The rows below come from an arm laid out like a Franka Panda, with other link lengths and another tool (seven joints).
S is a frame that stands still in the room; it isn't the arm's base.
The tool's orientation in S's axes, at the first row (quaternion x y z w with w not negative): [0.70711 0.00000 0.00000 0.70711]
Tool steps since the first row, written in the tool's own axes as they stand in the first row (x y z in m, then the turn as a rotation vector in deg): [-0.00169 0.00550 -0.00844 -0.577 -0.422 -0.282]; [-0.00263 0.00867 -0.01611 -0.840 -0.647 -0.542]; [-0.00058 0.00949 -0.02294 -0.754 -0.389 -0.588]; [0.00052 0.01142 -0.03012 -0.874 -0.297 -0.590]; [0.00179 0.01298 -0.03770 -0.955 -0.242 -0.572]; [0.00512 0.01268 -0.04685 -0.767 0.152 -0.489]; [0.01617 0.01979 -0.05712 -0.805 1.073 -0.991]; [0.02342 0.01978 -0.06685 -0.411 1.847 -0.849]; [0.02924 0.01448 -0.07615 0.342 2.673 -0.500]
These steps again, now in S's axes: [-0.00169 0.00844 0.00550 -0.577 0.282 -0.422]; [-0.00263 0.01611 0.00867 -0.840 0.542 -0.647]; [-0.00058 0.02294 0.00949 -0.754 0.588 -0.389]; [0.00052 0.03012 0.01142 -0.874 0.590 -0.297]; [0.00179 0.03770 0.01298 -0.955 0.572 -0.242]; [0.00512 0.04685 0.01268 -0.767 0.489 0.152]; [0.01617 0.05712 0.01979 -0.805 0.991 1.073]; [0.02342 0.06685 0.01978 -0.411 0.849 1.847]; [0.02924 0.07615 0.01448 0.342 0.500 2.673]
